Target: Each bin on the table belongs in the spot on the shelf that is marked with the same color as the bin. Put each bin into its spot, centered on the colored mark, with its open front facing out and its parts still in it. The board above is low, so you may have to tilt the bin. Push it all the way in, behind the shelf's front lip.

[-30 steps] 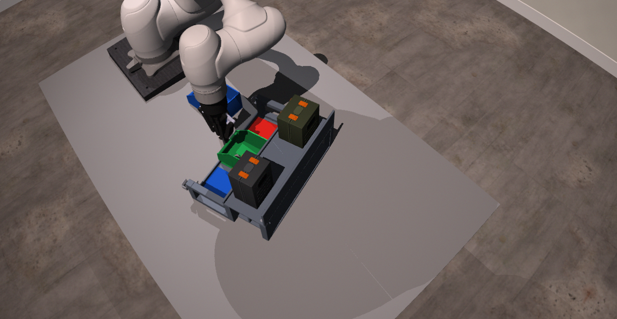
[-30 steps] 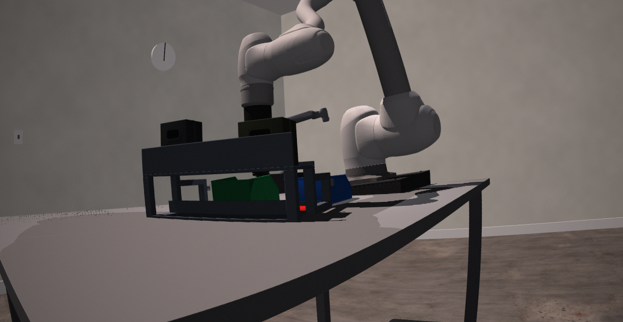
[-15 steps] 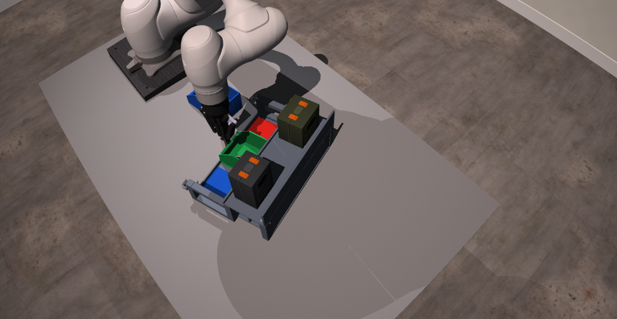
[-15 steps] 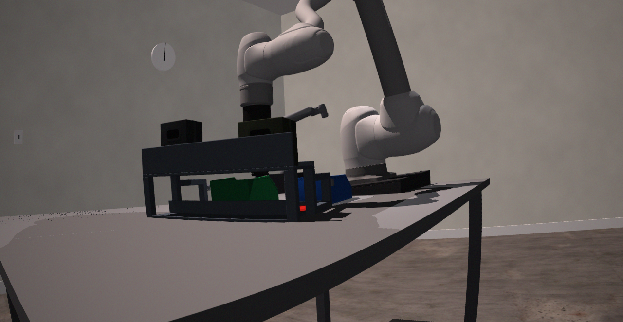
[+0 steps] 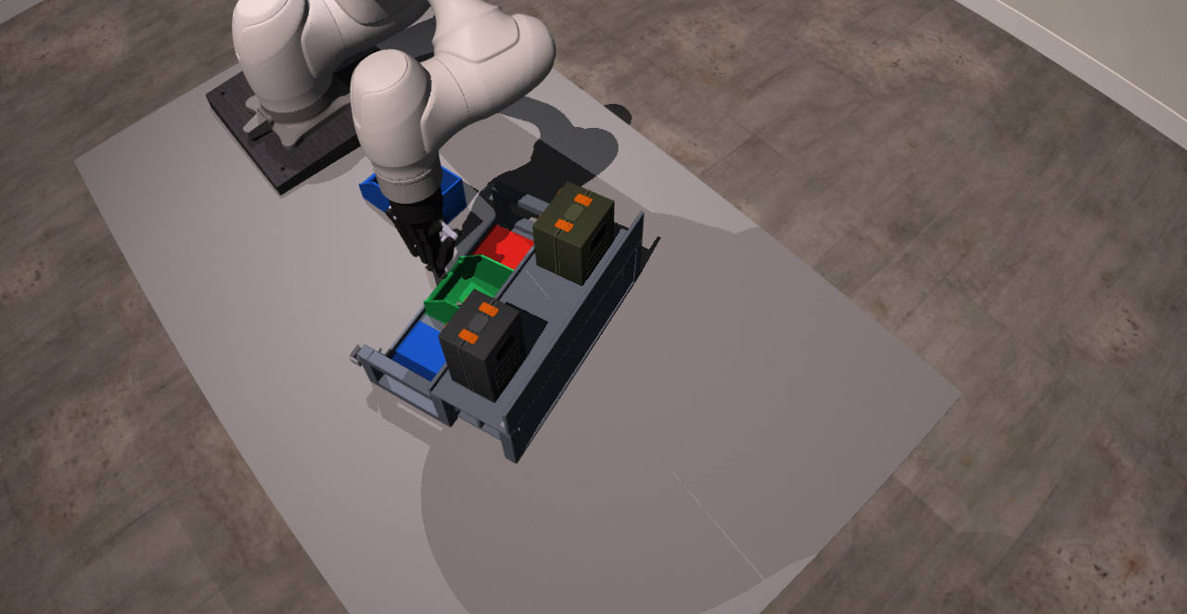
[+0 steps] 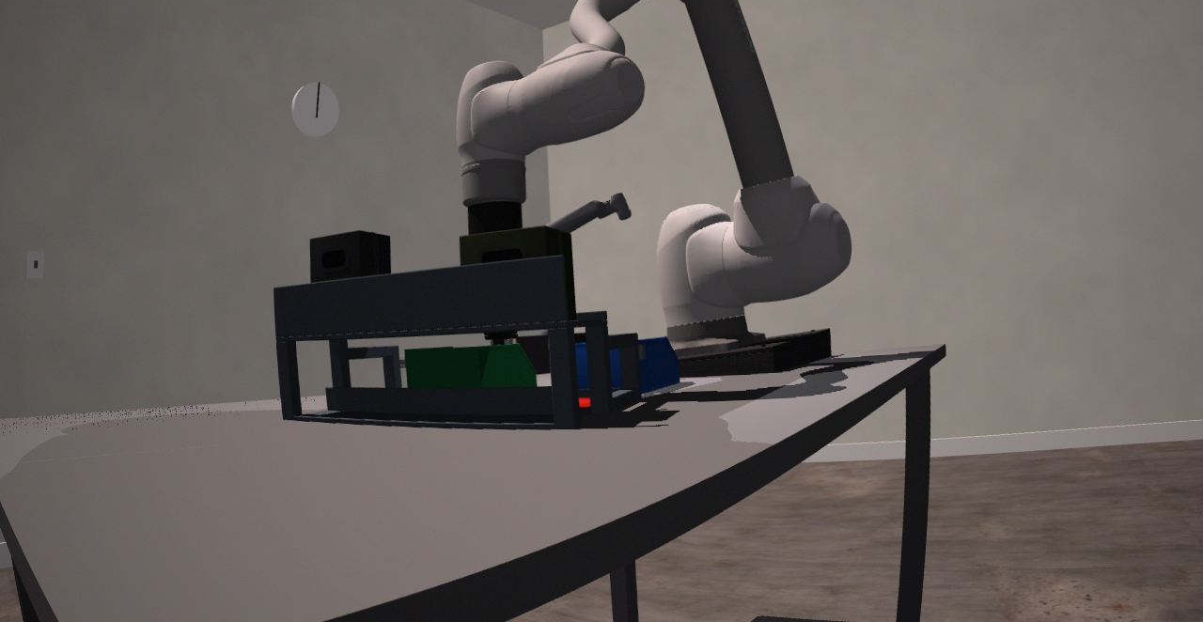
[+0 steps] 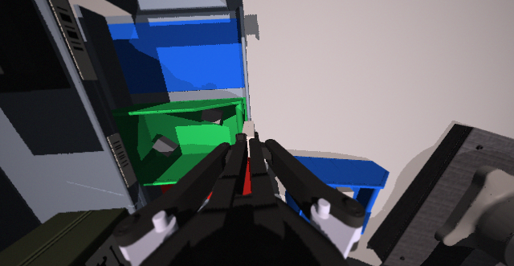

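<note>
The blue bin is 19 cm behind my hand, 9 cm to the left of it and 2 cm below it. From my hand the other things lie so: olive case (16 cm ahead, 16 cm to the left, 10 cm above); black case (21 cm ahead, 7 cm to the right, 11 cm above); green bin (9 cm ahead, 3 cm to the left, 1 cm below).
</note>
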